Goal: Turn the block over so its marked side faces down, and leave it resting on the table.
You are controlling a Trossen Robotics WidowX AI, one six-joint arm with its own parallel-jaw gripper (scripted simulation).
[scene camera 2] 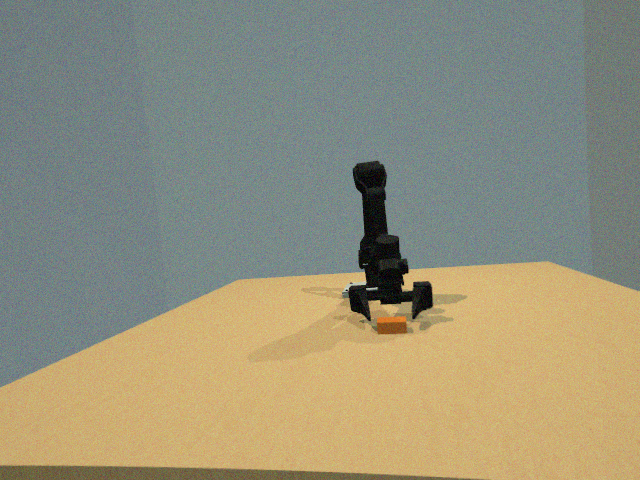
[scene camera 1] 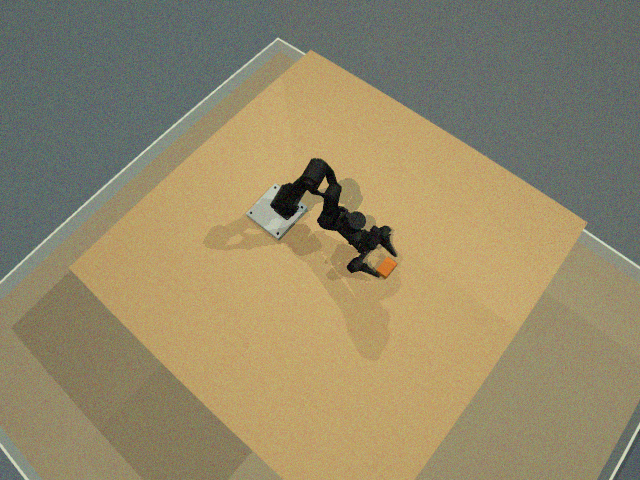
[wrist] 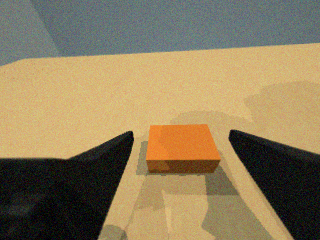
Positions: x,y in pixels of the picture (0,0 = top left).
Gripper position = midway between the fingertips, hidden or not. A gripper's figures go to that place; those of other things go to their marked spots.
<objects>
My gripper [wrist: 180,134] is 0.11 m from the lens. An orange block [wrist: 171,148]: 0.11 m from the lens.
</objects>
